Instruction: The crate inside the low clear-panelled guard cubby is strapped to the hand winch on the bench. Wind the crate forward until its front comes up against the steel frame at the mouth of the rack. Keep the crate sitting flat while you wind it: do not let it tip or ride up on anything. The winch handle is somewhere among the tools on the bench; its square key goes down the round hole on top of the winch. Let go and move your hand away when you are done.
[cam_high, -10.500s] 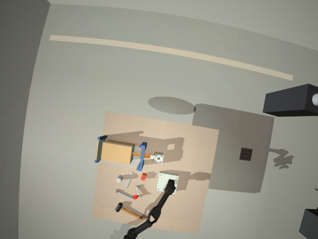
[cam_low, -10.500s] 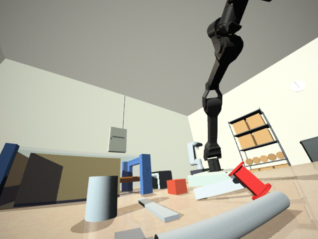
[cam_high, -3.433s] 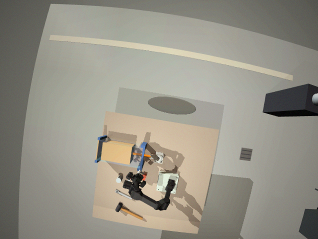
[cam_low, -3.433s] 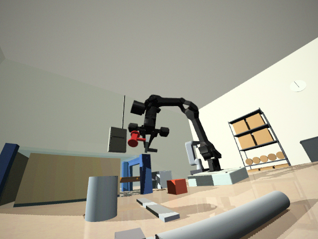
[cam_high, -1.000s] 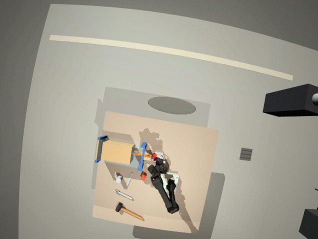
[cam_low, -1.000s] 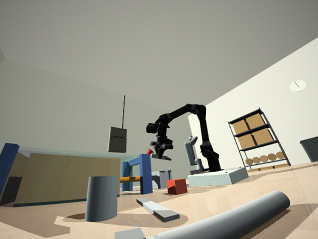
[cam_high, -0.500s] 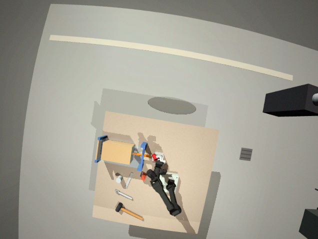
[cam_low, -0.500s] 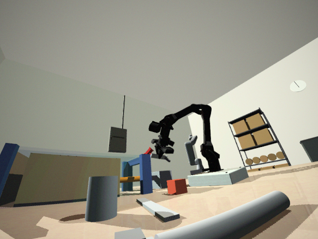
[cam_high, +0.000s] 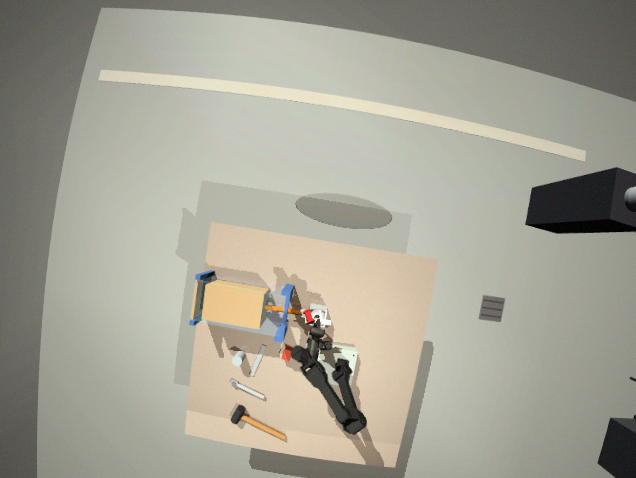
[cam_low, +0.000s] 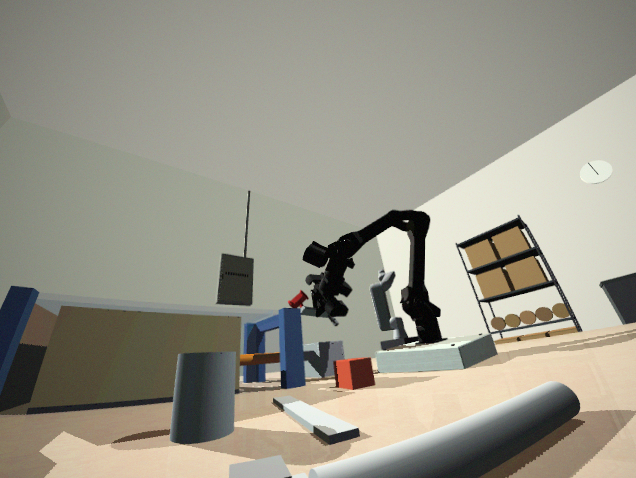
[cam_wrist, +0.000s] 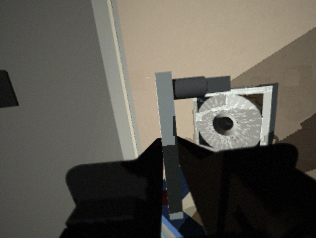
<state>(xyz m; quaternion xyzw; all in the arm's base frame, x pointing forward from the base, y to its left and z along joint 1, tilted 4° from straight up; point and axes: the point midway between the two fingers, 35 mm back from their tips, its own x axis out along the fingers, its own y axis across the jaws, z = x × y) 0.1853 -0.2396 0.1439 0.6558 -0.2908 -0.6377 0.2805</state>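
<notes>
My gripper tip is 5 cm short of the red knob, 4 cm below it and 1 cm to the left of it. The rest, counted from my gripper tip: winch crank handle 1 cm ahead, 1 cm above; winch 14 cm below, 1 cm to the left, 1 cm behind; blue frame 16 cm ahead, 7 cm below, 3 cm to the left.
</notes>
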